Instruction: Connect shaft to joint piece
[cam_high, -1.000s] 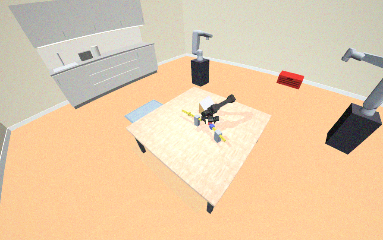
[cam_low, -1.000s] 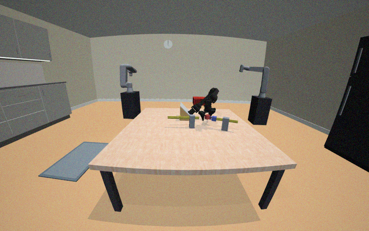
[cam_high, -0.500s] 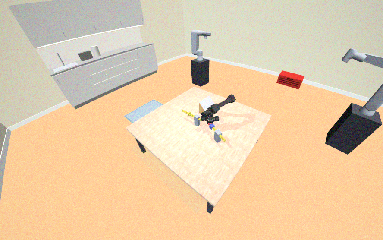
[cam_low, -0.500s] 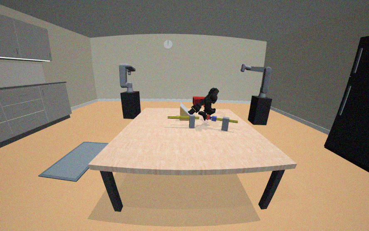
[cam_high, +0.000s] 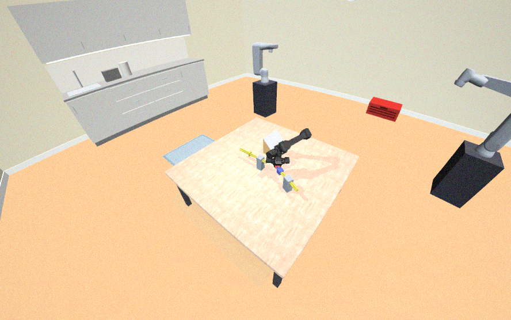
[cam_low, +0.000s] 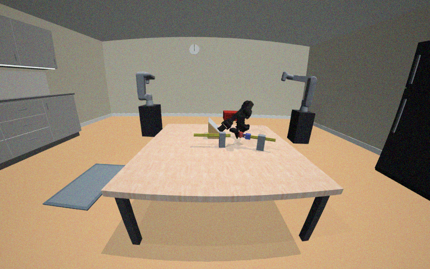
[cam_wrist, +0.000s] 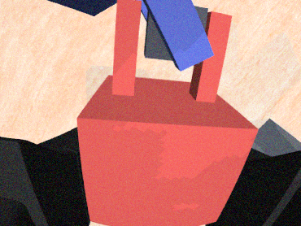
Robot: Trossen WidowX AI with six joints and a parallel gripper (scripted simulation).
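Right now the red square joint piece is 40 mm above my gripper tip, 10 mm to the left of it and 10 mm ahead of it.
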